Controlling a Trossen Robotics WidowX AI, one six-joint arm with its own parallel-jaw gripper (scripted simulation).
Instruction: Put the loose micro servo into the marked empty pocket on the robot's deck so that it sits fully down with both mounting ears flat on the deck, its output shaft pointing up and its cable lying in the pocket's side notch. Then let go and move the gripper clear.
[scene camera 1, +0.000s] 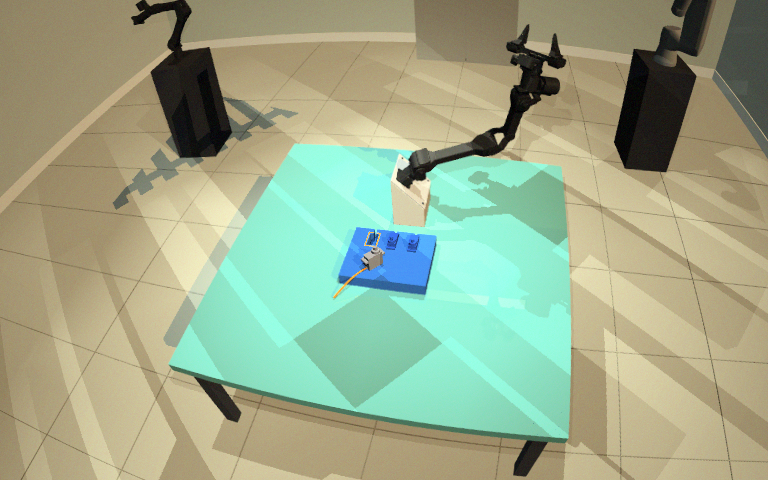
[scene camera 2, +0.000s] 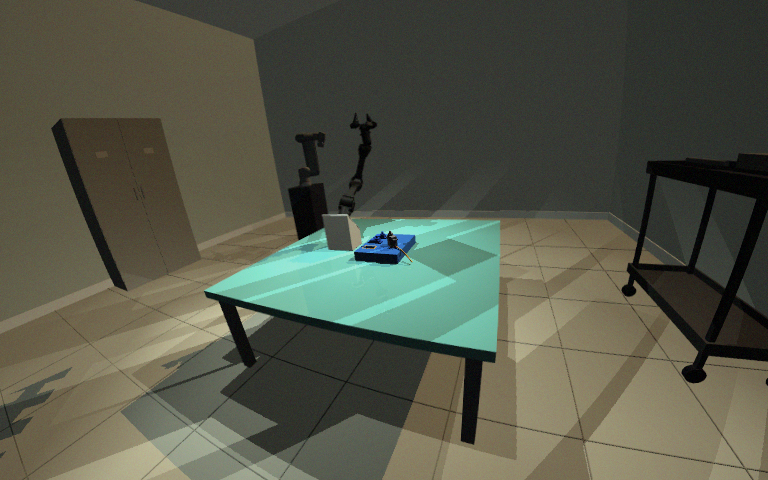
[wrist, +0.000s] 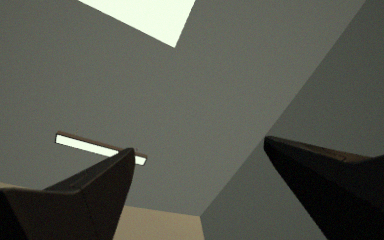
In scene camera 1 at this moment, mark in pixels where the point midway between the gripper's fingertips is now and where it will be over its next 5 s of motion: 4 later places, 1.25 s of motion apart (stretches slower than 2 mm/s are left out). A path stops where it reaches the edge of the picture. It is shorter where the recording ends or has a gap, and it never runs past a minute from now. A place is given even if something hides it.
My gripper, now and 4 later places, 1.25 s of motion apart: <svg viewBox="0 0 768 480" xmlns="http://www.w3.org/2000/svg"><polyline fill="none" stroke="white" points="541,28 439,49 345,185 366,247 369,256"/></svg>
